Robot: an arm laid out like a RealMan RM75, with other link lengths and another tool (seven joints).
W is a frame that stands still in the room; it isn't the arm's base.
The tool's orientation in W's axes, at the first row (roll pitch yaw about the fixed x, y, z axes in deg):
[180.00, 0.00, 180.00]
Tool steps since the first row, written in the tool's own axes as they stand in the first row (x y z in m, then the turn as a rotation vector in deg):
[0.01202, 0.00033, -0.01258, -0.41, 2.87, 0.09]
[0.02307, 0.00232, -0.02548, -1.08, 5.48, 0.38]
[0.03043, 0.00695, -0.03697, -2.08, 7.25, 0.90]
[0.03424, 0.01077, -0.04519, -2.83, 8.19, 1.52]
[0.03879, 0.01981, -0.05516, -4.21, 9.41, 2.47]
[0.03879, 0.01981, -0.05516, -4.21, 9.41, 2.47]
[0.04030, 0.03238, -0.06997, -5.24, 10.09, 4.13]
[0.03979, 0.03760, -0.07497, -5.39, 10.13, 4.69]
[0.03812, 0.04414, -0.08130, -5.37, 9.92, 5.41]
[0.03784, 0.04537, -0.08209, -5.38, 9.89, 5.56]
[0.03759, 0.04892, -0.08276, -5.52, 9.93, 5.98]
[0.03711, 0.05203, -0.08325, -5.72, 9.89, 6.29]
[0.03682, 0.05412, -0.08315, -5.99, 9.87, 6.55]
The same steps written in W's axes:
[-0.01202, 0.00033, 0.01258, 0.41, 2.87, -0.09]
[-0.02307, 0.00232, 0.02548, 1.08, 5.48, -0.38]
[-0.03043, 0.00695, 0.03697, 2.08, 7.25, -0.90]
[-0.03424, 0.01077, 0.04519, 2.83, 8.19, -1.52]
[-0.03879, 0.01981, 0.05516, 4.21, 9.41, -2.47]
[-0.03879, 0.01981, 0.05516, 4.21, 9.41, -2.47]
[-0.04030, 0.03238, 0.06997, 5.24, 10.09, -4.13]
[-0.03979, 0.03760, 0.07497, 5.39, 10.13, -4.69]
[-0.03812, 0.04414, 0.08130, 5.37, 9.92, -5.41]
[-0.03784, 0.04537, 0.08209, 5.38, 9.89, -5.56]
[-0.03759, 0.04892, 0.08276, 5.52, 9.93, -5.98]
[-0.03711, 0.05203, 0.08325, 5.72, 9.89, -6.29]
[-0.03682, 0.05412, 0.08315, 5.99, 9.87, -6.55]

